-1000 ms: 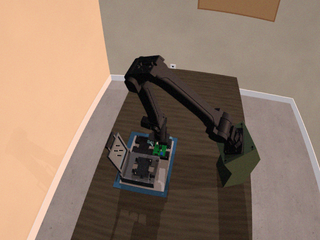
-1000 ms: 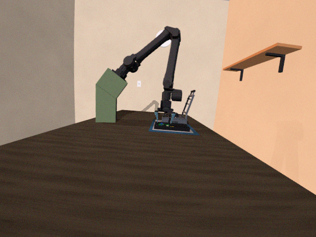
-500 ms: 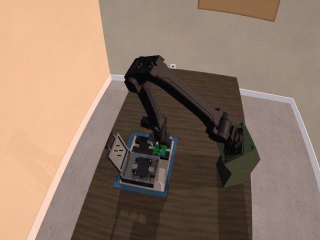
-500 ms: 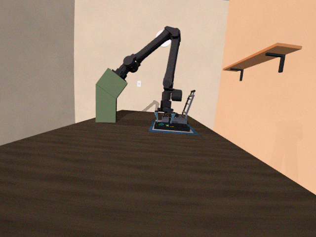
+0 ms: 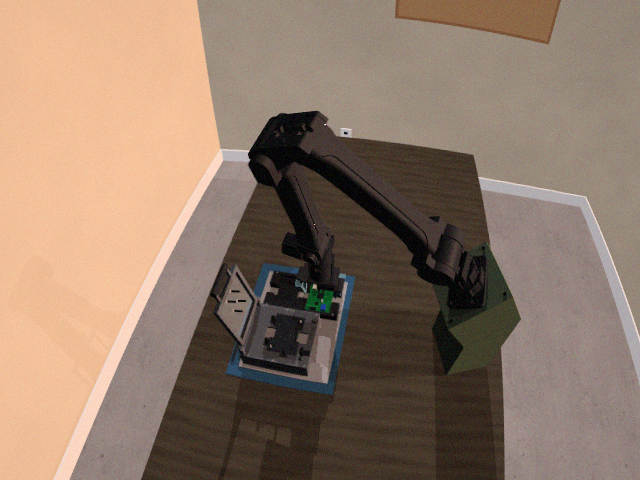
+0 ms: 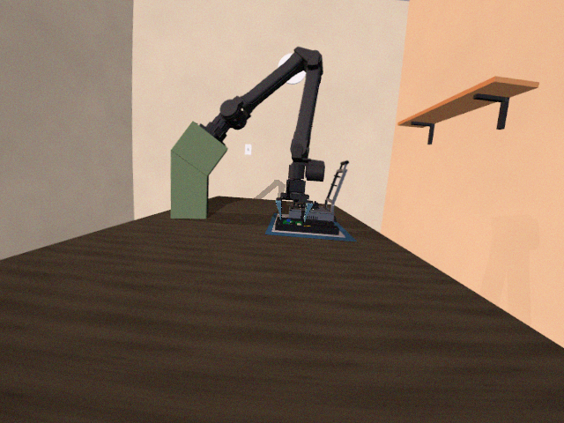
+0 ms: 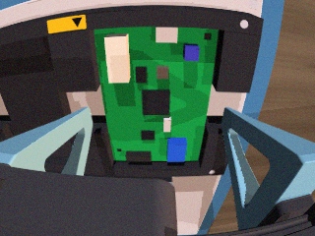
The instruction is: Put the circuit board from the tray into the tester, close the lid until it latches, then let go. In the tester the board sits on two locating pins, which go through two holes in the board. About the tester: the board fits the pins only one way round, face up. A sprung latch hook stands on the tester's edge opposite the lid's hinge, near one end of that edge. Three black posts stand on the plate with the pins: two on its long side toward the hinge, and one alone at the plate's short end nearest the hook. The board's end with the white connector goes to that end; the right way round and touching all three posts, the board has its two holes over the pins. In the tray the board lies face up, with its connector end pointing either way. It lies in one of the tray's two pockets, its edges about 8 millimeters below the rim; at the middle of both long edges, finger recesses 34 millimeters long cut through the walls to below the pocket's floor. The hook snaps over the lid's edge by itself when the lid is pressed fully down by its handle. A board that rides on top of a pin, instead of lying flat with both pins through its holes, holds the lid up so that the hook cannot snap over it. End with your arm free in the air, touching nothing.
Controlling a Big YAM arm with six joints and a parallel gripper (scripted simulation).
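The green circuit board lies 20 mm below my hand. From my hand the other things lie so: black latch hook 220 mm to the left, 50 mm behind, 50 mm above; tester lid 200 mm to the left, 150 mm ahead, 150 mm above.
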